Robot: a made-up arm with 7 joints. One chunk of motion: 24 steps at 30 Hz.
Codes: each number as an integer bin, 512 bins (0 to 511) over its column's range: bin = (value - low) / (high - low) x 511, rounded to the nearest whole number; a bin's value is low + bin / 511 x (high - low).
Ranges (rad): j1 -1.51..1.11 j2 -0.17..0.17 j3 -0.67..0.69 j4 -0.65..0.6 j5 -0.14..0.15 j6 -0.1..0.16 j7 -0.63..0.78
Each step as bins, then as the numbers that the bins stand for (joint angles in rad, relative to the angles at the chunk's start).
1 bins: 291 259 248 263 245 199 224
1 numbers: -0.0180 0.0023 -0.0100 -0.0067 -0.0010 0.0013 -0.0119
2 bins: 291 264 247 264 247 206 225
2 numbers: -0.0180 0.0057 -0.0126 -0.0042 0.0002 0.0048 -0.0092
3 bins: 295 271 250 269 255 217 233
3 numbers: 0.0025 0.0103 -0.0046 0.0080 0.0047 0.0104 0.0129
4 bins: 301 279 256 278 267 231 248
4 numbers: 0.0333 0.0156 0.0113 0.0300 0.0115 0.0175 0.0543
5 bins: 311 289 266 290 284 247 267
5 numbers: 0.0846 0.0223 0.0379 0.0594 0.0212 0.0257 0.1067
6 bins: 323 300 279 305 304 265 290
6 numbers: 0.1461 0.0296 0.0725 0.0961 0.0325 0.0348 0.1702
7 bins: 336 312 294 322 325 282 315
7 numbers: 0.2127 0.0376 0.1125 0.1377 0.0444 0.0435 0.2392
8 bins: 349 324 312 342 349 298 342
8 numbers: 0.2794 0.0456 0.1604 0.1866 0.0581 0.0516 0.3137
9 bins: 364 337 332 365 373 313 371
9 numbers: 0.3563 0.0542 0.2136 0.2429 0.0717 0.0593 0.3937
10 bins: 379 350 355 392 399 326 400
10 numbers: 0.4332 0.0629 0.2748 0.3089 0.0864 0.0659 0.4737
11 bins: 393 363 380 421 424 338 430
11 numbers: 0.5050 0.0715 0.3414 0.3798 0.1006 0.0720 0.5565
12 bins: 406 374 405 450 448 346 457
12 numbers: 0.5716 0.0788 0.4079 0.4508 0.1142 0.0760 0.6310
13 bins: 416 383 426 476 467 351 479
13 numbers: 0.6229 0.0848 0.4638 0.5144 0.1250 0.0786 0.6917
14 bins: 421 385 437 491 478 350 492
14 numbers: 0.6486 0.0862 0.4931 0.5511 0.1313 0.0781 0.7276
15 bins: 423 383 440 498 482 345 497
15 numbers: 0.6588 0.0848 0.5010 0.5682 0.1335 0.0755 0.7414
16 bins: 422 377 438 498 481 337 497
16 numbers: 0.6537 0.0808 0.4957 0.5682 0.1330 0.0715 0.7414
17 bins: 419 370 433 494 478 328 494
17 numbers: 0.6383 0.0762 0.4824 0.5584 0.1313 0.0669 0.7331
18 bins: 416 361 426 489 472 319 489
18 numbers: 0.6229 0.0702 0.4638 0.5462 0.1279 0.0623 0.7193
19 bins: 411 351 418 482 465 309 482
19 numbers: 0.5973 0.0635 0.4425 0.5291 0.1239 0.0572 0.7000
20 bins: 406 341 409 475 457 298 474
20 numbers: 0.5716 0.0569 0.4185 0.5119 0.1194 0.0516 0.6779
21 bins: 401 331 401 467 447 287 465
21 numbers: 0.5460 0.0502 0.3972 0.4924 0.1137 0.0460 0.6531
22 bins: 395 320 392 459 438 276 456
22 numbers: 0.5152 0.0429 0.3733 0.4728 0.1086 0.0404 0.6282
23 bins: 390 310 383 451 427 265 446
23 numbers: 0.4896 0.0363 0.3493 0.4532 0.1023 0.0348 0.6006
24 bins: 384 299 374 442 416 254 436
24 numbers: 0.4588 0.0289 0.3254 0.4312 0.0961 0.0292 0.5731
